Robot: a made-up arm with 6 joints. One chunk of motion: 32 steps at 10 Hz.
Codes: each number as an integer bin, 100 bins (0 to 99) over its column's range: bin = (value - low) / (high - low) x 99, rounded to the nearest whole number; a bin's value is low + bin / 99 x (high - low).
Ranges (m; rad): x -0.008..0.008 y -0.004..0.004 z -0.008..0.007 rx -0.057..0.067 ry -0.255..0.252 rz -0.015..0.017
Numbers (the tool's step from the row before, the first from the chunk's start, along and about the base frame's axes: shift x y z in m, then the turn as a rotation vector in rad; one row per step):
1: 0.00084 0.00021 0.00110 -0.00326 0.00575 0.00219
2: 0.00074 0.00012 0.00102 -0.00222 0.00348 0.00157
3: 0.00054 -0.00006 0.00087 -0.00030 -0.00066 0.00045
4: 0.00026 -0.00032 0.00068 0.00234 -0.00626 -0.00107
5: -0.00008 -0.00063 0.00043 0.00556 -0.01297 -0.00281
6: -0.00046 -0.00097 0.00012 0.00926 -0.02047 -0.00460
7: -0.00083 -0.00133 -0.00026 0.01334 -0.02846 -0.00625
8: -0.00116 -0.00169 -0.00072 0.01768 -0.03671 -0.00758
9: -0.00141 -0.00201 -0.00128 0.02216 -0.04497 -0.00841
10: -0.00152 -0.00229 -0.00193 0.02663 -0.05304 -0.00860
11: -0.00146 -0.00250 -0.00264 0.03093 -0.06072 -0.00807
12: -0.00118 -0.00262 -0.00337 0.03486 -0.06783 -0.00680
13: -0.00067 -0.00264 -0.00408 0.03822 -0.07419 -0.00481
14: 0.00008 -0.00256 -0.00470 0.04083 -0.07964 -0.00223
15: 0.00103 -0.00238 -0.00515 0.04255 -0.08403 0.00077
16: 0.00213 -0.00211 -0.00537 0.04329 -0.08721 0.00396
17: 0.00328 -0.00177 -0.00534 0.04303 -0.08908 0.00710
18: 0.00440 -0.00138 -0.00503 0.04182 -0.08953 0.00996
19: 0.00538 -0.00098 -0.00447 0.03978 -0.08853 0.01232
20: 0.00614 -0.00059 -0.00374 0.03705 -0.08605 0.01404
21: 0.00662 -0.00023 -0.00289 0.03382 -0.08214 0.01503
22: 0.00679 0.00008 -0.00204 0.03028 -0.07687 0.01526
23: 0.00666 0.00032 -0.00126 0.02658 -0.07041 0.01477
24: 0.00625 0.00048 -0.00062 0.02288 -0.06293 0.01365
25: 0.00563 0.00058 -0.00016 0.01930 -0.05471 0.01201
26: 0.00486 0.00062 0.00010 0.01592 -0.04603 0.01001
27: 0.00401 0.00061 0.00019 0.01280 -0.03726 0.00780
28: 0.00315 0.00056 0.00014 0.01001 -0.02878 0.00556
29: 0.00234 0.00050 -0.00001 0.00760 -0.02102 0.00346
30: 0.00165 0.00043 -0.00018 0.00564 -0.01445 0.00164
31: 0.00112 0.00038 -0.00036 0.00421 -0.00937 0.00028
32: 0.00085 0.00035 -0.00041 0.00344 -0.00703 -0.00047
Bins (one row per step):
1: 55 52 60 43 51 53
2: 54 51 60 44 50 51
3: 53 49 59 45 50 48
4: 51 46 57 47 49 43
5: 49 42 56 50 47 38
6: 47 37 54 53 46 32
7: 44 33 51 56 44 27
8: 42 29 48 60 43 23
9: 41 25 44 63 41 20
10: 40 21 40 67 39 20
11: 40 19 35 70 38 21
12: 42 17 31 73 37 25
13: 45 17 26 76 35 32
14: 50 18 22 78 34 40
15: 56 20 19 79 33 49
16: 63 23 17 80 33 59
17: 70 28 18 80 32 68
18: 77 32 20 79 32 77
19: 83 37 23 77 33 85
20: 87 42 28 75 33 90
21: 90 47 34 73 34 93
22: 92 50 39 70 35 94
23: 91 53 44 67 36 92
24: 88 55 49 64 38 89
25: 84 57 52 61 39 84
26: 80 57 53 58 41 77
27: 74 57 54 56 43 71
28: 69 56 54 53 44 64
29: 64 56 53 52 46 57
30: 60 55 52 50 47 51
31: 56 54 50 49 48 47
32: 55 54 50 48 48 45

